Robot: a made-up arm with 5 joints.
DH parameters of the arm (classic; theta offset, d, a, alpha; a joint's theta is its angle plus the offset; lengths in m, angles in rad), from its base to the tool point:
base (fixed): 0 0 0 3.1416
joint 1: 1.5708 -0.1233 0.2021 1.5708
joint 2: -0.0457 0 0.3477 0
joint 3: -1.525 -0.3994 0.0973 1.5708
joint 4: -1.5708 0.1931 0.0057 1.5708
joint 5: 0.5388 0 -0.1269 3.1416
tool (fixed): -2.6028 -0.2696 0 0
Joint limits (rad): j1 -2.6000..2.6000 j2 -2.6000..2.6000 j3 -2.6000..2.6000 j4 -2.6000..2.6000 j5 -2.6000..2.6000
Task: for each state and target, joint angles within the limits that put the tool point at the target. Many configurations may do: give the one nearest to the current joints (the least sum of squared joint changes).
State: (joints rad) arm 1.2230 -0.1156 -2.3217 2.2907 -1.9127
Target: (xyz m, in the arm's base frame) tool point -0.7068 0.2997 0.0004
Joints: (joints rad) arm 1.1896 -1.0042 -1.7427 2.6000 -2.0394
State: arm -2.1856 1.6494 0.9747 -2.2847 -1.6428
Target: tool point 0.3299 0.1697 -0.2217
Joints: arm -2.4160 2.2346 0.6312 -1.6755 -1.8413
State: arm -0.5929 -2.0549 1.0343 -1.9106 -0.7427
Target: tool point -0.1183 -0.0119 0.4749
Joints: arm -0.5420 -1.5457 0.9395 -1.3051 -0.5911
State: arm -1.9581 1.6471 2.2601 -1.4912 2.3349
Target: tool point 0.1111 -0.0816 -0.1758
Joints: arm -2.3138 2.5308 1.5543 -1.5258 2.0734
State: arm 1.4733 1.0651 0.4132 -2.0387 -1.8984
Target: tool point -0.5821 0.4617 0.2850
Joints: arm 1.8969 0.7494 0.5553 -2.4231 -1.7539
